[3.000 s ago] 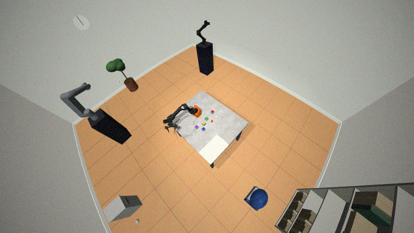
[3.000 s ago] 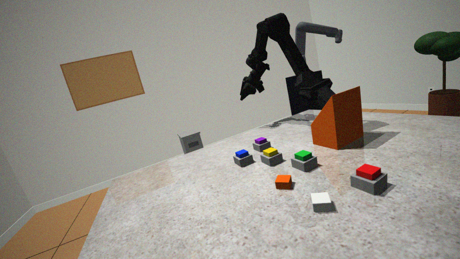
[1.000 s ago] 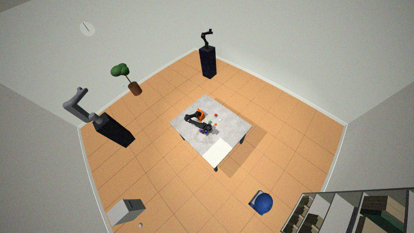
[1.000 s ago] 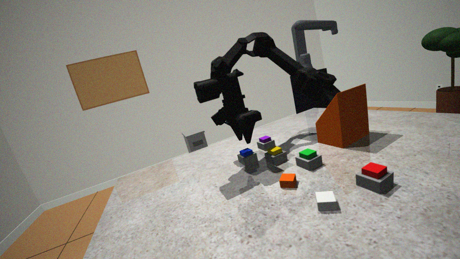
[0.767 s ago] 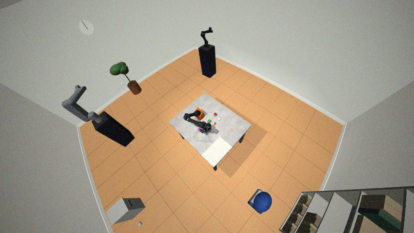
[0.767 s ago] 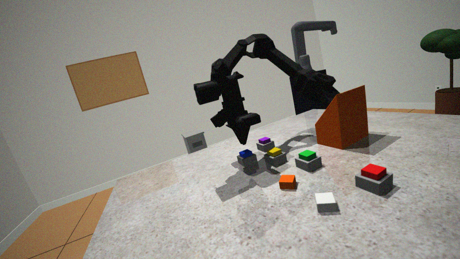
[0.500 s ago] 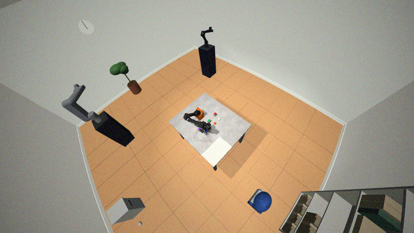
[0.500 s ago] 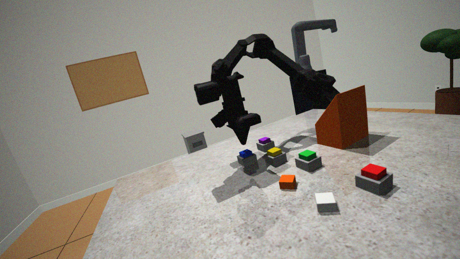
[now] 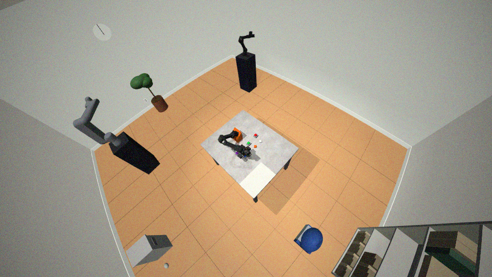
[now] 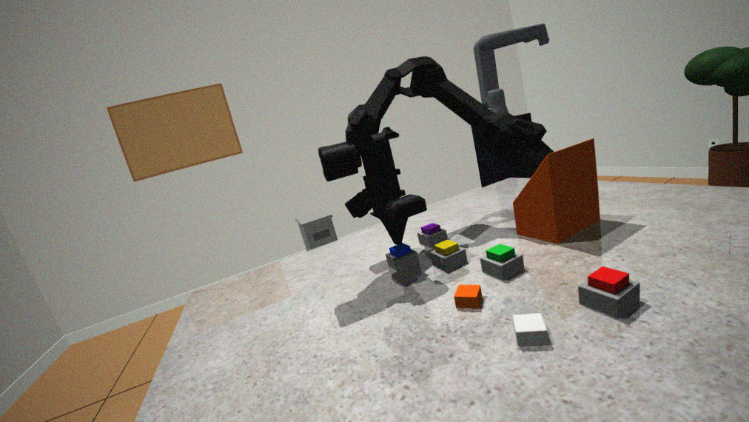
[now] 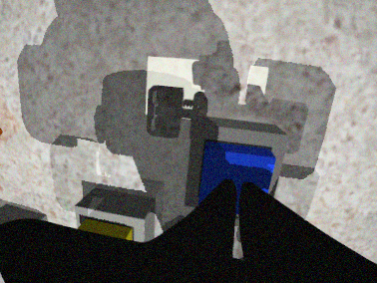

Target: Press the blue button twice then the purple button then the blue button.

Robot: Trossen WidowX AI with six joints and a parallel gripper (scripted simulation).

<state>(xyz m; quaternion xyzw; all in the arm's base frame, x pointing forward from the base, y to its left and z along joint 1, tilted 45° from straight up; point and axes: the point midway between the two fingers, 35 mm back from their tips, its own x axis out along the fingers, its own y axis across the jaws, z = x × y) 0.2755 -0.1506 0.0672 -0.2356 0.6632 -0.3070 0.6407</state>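
Now: gripper tip 1 cm above the blue button. The rest, counted from my gripper tip: yellow button (6 cm behind, 8 cm to the left, 1 cm below); then purple button (11 cm behind, 4 cm to the right, 1 cm below); then green button (9 cm behind, 18 cm to the left, 1 cm below).
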